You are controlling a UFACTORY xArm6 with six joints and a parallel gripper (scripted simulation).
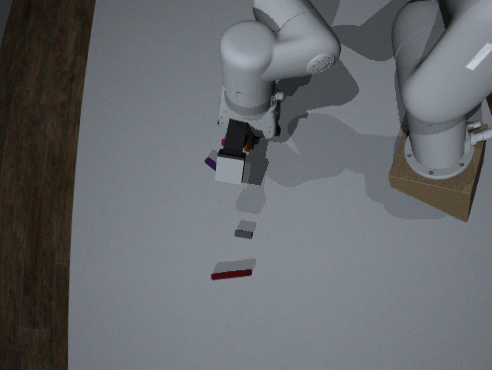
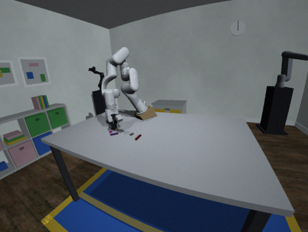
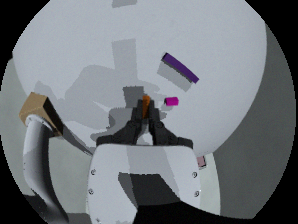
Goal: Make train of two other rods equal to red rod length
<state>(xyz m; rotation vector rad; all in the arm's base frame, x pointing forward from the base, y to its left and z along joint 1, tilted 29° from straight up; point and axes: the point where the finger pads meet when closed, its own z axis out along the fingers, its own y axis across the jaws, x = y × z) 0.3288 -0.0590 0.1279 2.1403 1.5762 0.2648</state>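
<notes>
Now: the magenta rod 4 cm ahead of my hand, 3 cm below it and 1 cm to the right of it. From my hand the other things lie so: red rod (25 cm to the left, 7 cm ahead, 3 cm below); purple rod (7 cm ahead, 4 cm to the left, 3 cm below); orange rod (2 cm below).
</notes>
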